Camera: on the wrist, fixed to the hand. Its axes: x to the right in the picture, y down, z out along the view.
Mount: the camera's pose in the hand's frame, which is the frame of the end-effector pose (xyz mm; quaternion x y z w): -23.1 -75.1 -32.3 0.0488 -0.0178 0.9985 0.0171
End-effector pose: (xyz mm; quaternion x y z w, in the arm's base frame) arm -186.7 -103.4 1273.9 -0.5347 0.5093 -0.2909 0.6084
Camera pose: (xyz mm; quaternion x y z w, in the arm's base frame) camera -209.7 -113.5 1355.1 0.5239 0.5176 0.5872 0.3360
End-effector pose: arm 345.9 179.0 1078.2 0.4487 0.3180 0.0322 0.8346
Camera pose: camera 292.0 150.0 1019.2 -0.3665 0.4559 -0.8104 0.0341
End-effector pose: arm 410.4 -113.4 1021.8 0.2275 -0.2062 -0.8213 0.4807
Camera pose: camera 386.6 -62.9 957.8 -0.1932 -0.2793 0.4720 0.8136
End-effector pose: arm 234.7 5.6 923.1 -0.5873 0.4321 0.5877 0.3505
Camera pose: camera 317.8 6.7 940.9 -0.4490 -0.6163 -0.3494 0.5445
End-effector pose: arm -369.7 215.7 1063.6 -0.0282 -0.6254 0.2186 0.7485
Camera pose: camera -320.0 147.0 1059.0 0.5845 -0.0148 -0.7822 0.2152
